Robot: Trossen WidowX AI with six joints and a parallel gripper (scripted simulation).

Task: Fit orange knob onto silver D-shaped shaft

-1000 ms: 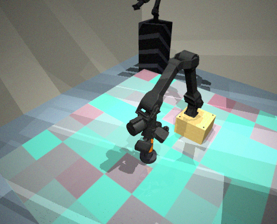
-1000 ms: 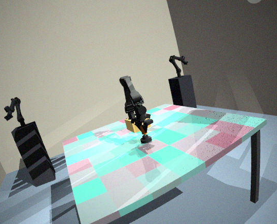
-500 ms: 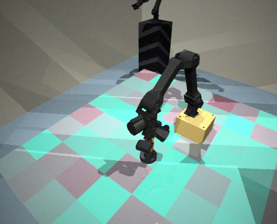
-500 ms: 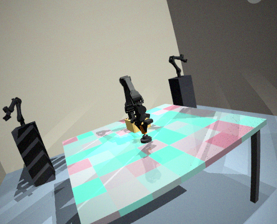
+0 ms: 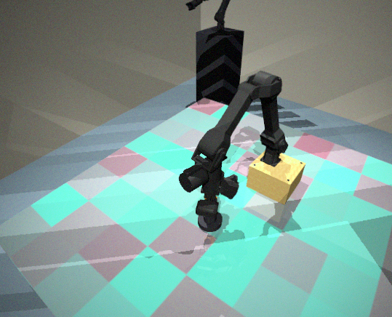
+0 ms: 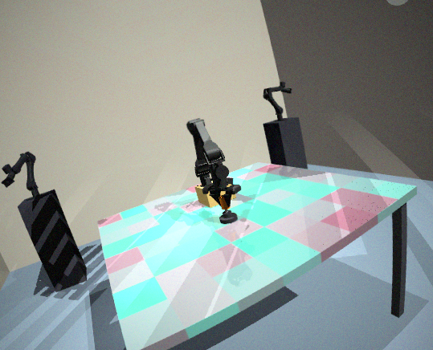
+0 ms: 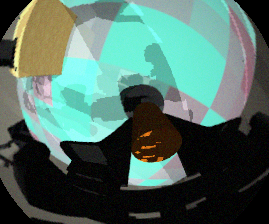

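My gripper tip is now 3 cm below the orange knob. Also, from my gripper tip: dark round pedestal 4 cm below.
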